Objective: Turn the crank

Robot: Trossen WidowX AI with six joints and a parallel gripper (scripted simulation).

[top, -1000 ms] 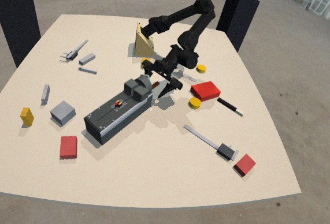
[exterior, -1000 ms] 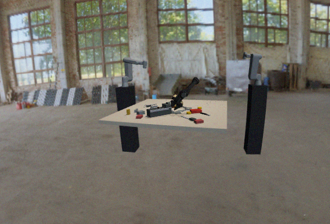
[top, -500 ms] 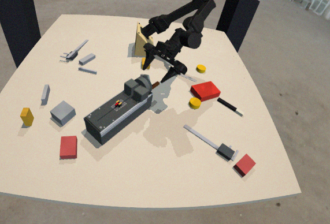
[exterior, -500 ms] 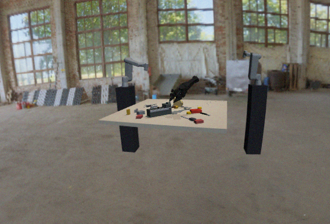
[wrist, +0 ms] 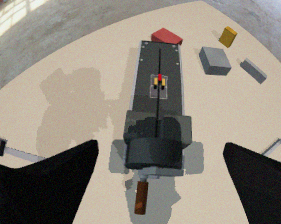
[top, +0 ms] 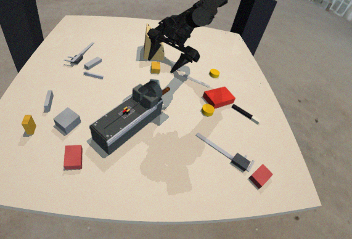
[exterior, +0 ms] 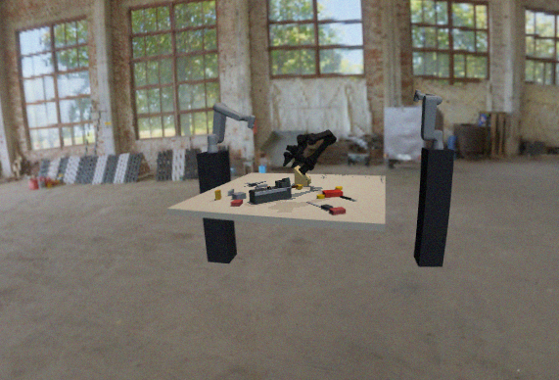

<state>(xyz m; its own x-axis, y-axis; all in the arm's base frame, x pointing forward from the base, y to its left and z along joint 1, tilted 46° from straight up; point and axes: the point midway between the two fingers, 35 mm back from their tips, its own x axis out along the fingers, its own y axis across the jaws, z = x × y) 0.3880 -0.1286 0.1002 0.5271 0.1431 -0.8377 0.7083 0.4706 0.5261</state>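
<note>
My gripper tip is now 20 mm past the crank, 20 mm to the right of it and 120 mm above it. From my gripper tip the other things lie so: brown handle 30 mm behind, 40 mm to the left, 140 mm below; grey bar 170 mm behind, 210 mm to the left, 200 mm below; red pointer 90 mm ahead, 110 mm to the right, 120 mm below.
</note>
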